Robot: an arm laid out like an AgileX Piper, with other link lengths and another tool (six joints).
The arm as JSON. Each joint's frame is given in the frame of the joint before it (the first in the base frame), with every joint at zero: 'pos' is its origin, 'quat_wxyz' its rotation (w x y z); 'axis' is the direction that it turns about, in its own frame. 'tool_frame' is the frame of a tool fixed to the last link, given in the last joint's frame.
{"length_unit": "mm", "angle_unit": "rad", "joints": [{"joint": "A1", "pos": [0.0, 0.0, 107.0], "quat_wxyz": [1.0, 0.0, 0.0, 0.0], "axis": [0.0, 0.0, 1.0]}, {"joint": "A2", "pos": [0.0, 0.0, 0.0], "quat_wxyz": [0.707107, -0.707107, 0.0, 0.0], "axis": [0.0, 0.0, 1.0]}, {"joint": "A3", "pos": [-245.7, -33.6, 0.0], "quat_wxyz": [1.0, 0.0, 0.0, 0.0], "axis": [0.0, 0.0, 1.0]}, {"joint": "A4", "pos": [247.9, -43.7, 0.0], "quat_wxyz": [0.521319, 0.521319, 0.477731, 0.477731], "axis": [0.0, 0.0, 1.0]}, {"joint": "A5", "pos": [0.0, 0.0, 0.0], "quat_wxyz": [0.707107, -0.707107, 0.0, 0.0], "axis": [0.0, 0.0, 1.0]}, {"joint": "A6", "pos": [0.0, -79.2, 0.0], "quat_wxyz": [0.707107, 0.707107, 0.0, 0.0], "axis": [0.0, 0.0, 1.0]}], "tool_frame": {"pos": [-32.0, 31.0, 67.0], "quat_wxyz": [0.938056, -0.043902, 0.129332, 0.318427]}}
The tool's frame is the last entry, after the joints.
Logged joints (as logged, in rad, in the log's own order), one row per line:
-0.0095, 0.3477, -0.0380, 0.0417, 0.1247, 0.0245
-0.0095, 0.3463, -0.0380, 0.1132, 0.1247, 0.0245
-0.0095, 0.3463, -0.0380, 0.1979, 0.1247, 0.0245
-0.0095, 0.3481, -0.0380, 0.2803, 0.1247, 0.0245
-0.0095, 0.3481, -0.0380, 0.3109, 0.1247, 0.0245
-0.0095, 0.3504, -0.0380, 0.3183, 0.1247, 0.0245
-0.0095, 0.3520, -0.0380, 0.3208, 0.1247, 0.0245
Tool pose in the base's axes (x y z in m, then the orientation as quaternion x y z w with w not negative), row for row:
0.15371, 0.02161, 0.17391, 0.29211, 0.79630, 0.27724, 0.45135
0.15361, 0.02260, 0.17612, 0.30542, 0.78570, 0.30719, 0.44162
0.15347, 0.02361, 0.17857, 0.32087, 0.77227, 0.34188, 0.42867
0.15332, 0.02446, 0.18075, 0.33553, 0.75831, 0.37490, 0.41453
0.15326, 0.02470, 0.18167, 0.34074, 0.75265, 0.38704, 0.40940
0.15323, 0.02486, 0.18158, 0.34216, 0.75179, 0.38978, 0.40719
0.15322, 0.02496, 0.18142, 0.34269, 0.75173, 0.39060, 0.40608
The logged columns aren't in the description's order. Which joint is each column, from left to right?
Columns, left to right: A2, A5, A1, A4, A6, A3.
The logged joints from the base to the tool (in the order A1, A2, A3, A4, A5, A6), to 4 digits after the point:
-0.0380, -0.0095, 0.0245, 0.0417, 0.3477, 0.1247
-0.0380, -0.0095, 0.0245, 0.1132, 0.3463, 0.1247
-0.0380, -0.0095, 0.0245, 0.1979, 0.3463, 0.1247
-0.0380, -0.0095, 0.0245, 0.2803, 0.3481, 0.1247
-0.0380, -0.0095, 0.0245, 0.3109, 0.3481, 0.1247
-0.0380, -0.0095, 0.0245, 0.3183, 0.3504, 0.1247
-0.0380, -0.0095, 0.0245, 0.3208, 0.3520, 0.1247

